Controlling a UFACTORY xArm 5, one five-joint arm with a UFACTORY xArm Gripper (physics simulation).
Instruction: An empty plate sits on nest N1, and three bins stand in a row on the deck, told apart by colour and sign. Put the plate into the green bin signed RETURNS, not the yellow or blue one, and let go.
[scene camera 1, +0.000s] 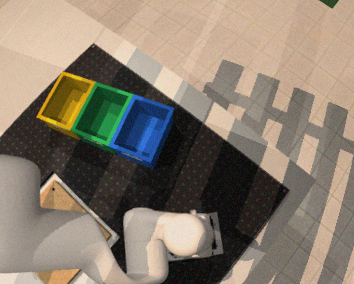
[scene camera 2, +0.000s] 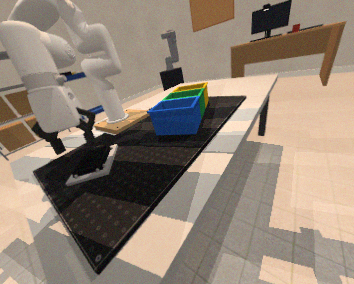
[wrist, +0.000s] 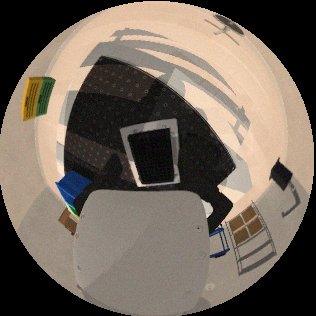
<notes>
I see my gripper (scene camera 2: 77, 148), a black plate (wrist: 151, 150) and a nest N1 (wrist: 170, 122).
My gripper shows as well in the wrist view (wrist: 147, 158).
</notes>
